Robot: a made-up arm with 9 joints. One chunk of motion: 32 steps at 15 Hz.
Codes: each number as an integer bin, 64 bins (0 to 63) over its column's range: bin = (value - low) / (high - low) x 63, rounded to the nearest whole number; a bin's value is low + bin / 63 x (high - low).
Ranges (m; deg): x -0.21..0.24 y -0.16..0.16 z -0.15..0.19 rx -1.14..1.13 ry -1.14..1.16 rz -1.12..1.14
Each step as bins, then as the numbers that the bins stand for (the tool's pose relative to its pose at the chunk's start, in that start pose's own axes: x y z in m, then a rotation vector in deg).
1 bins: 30 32 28 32 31 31
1 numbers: 0.0043 0.0025 0.0011 0.01 -0.01 -0.01
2 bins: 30 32 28 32 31 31
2 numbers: 0.0043 0.0025 0.0011 0.01 -0.01 -0.01
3 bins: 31 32 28 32 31 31
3 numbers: 0.0114 0.0025 0.0011 0.01 -0.01 -0.01
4 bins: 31 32 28 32 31 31
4 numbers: 0.0114 0.0025 0.0011 0.01 -0.01 -0.01
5 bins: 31 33 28 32 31 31
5 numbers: 0.0114 0.0076 0.0011 0.01 -0.01 -0.01
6 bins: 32 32 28 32 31 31
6 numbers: 0.0186 0.0025 0.0011 0.01 -0.01 -0.01
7 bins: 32 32 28 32 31 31
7 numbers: 0.0186 0.0025 0.0011 0.01 -0.01 -0.01
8 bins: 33 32 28 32 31 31
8 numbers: 0.0257 0.0025 0.0011 0.01 -0.01 -0.01
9 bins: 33 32 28 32 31 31
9 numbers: 0.0257 0.0025 0.0011 0.01 -0.01 -0.01
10 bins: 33 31 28 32 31 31
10 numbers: 0.0257 -0.0025 0.0011 0.01 -0.01 -0.01
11 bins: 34 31 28 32 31 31
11 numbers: 0.0329 -0.0025 0.0011 0.01 -0.01 -0.01
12 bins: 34 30 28 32 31 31
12 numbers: 0.0329 -0.0076 0.0011 0.01 -0.01 -0.01
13 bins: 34 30 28 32 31 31
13 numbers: 0.0329 -0.0076 0.0011 0.01 -0.01 -0.01
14 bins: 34 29 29 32 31 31
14 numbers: 0.0329 -0.0127 0.0065 0.01 -0.01 -0.01
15 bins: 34 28 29 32 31 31
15 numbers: 0.0329 -0.0178 0.0065 0.01 -0.01 -0.01
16 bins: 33 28 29 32 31 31
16 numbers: 0.0257 -0.0178 0.0065 0.01 -0.01 -0.01
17 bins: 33 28 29 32 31 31
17 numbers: 0.0257 -0.0178 0.0065 0.01 -0.01 -0.01
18 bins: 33 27 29 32 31 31
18 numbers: 0.0257 -0.0229 0.0065 0.01 -0.01 -0.01
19 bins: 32 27 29 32 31 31
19 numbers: 0.0186 -0.0229 0.0065 0.01 -0.01 -0.01
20 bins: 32 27 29 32 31 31
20 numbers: 0.0186 -0.0229 0.0065 0.01 -0.01 -0.01
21 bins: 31 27 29 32 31 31
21 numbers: 0.0114 -0.0229 0.0065 0.01 -0.01 -0.01
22 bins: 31 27 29 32 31 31
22 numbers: 0.0114 -0.0229 0.0065 0.01 -0.01 -0.01
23 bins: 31 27 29 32 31 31
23 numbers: 0.0114 -0.0229 0.0065 0.01 -0.01 -0.01
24 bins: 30 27 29 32 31 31
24 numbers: 0.0043 -0.0229 0.0065 0.01 -0.01 -0.01
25 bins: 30 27 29 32 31 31
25 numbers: 0.0043 -0.0229 0.0065 0.01 -0.01 -0.01
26 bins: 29 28 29 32 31 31
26 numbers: -0.0029 -0.0178 0.0065 0.01 -0.01 -0.01
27 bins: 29 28 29 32 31 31
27 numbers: -0.0029 -0.0178 0.0065 0.01 -0.01 -0.01
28 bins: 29 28 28 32 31 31
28 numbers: -0.0029 -0.0178 0.0011 0.01 -0.01 -0.01
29 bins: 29 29 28 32 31 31
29 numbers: -0.0029 -0.0127 0.0011 0.01 -0.01 -0.01
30 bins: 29 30 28 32 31 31
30 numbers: -0.0029 -0.0076 0.0011 0.01 -0.01 -0.01
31 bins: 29 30 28 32 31 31
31 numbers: -0.0029 -0.0076 0.0011 0.01 -0.01 -0.01
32 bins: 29 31 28 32 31 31
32 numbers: -0.0029 -0.0025 0.0011 0.01 -0.01 -0.01
